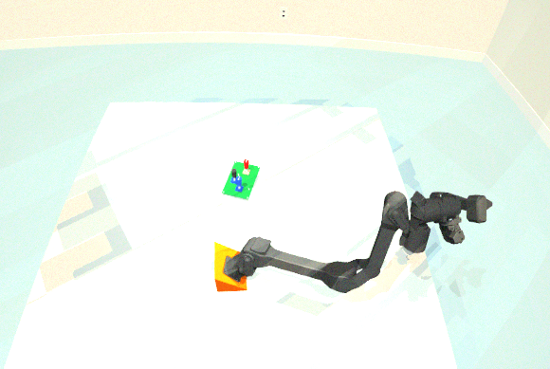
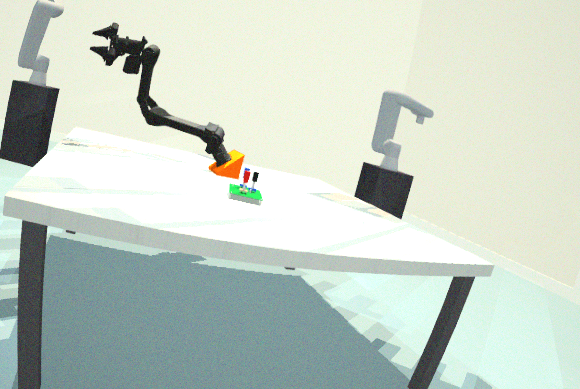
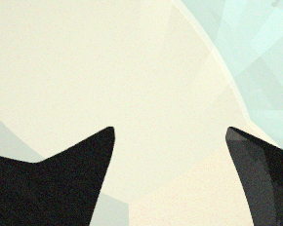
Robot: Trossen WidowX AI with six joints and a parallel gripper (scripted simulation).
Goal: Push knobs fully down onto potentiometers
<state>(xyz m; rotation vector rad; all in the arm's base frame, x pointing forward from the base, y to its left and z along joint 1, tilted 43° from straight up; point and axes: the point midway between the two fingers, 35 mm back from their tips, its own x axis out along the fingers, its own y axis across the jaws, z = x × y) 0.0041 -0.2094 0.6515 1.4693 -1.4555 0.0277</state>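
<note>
Now: the blue knob 26 cm ahead of my gripper tip, 66 cm to the left of it and 31 cm below it. Round my gripper tip: red knob: 34 cm ahead, 64 cm to the left, 31 cm below.
</note>
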